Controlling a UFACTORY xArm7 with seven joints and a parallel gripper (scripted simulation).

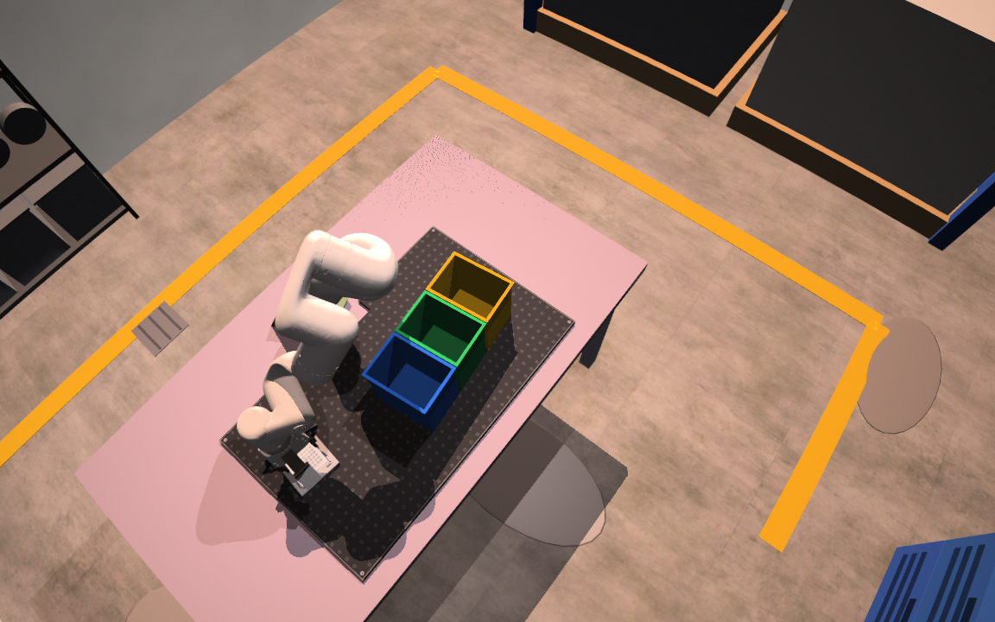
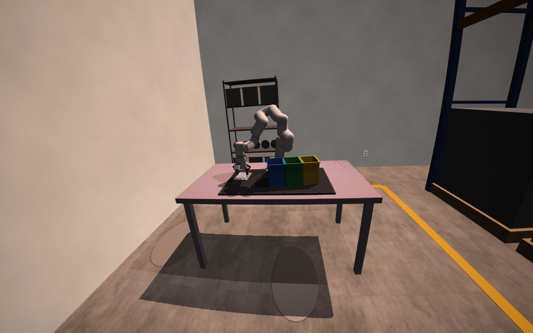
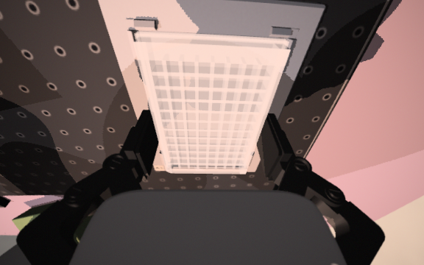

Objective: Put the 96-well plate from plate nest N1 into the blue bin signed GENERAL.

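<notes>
Now: the 96-well plate 10 mm below my hand. The rest, counted from my hand: plate nest N1: 20 mm below; green bin: 40 mm ahead, 450 mm to the left, 60 mm above; blue bin: 70 mm ahead, 320 mm to the left, 60 mm above.
</notes>
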